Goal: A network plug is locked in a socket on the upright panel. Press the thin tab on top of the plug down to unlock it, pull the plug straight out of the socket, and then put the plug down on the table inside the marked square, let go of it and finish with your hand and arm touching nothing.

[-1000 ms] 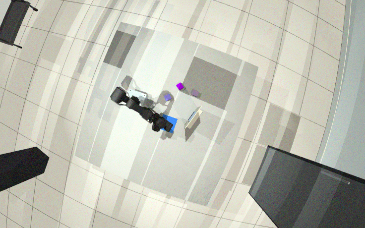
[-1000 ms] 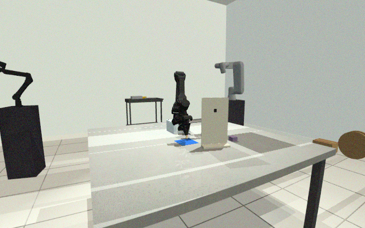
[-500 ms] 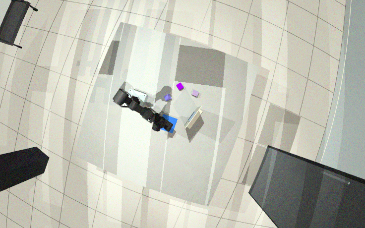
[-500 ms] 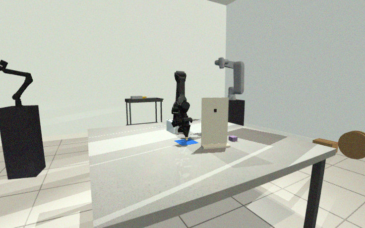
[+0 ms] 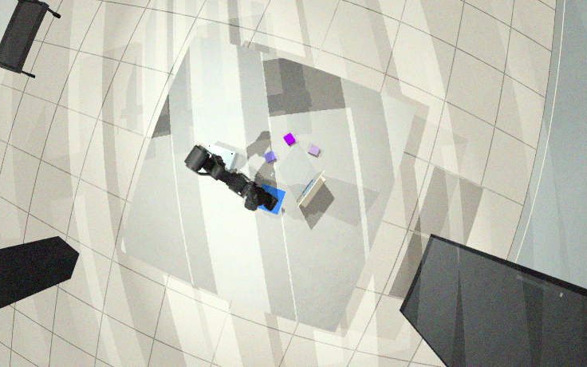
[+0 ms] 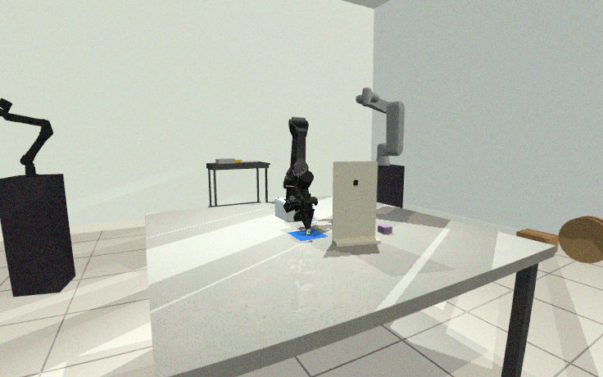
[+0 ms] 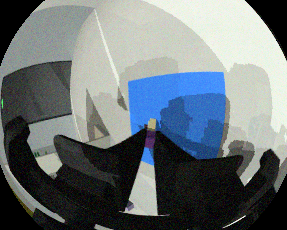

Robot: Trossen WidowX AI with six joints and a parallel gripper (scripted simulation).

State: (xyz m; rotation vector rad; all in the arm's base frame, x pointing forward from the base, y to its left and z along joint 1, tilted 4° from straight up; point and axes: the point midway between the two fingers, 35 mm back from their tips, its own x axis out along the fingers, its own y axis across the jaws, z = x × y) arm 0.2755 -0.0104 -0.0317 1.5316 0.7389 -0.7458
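Right now my gripper tip is right at the plug. The rest, counted from my gripper tip: blue marked square: 20 mm below, 10 mm behind; cream panel: 140 mm to the left, 130 mm ahead, 110 mm above.
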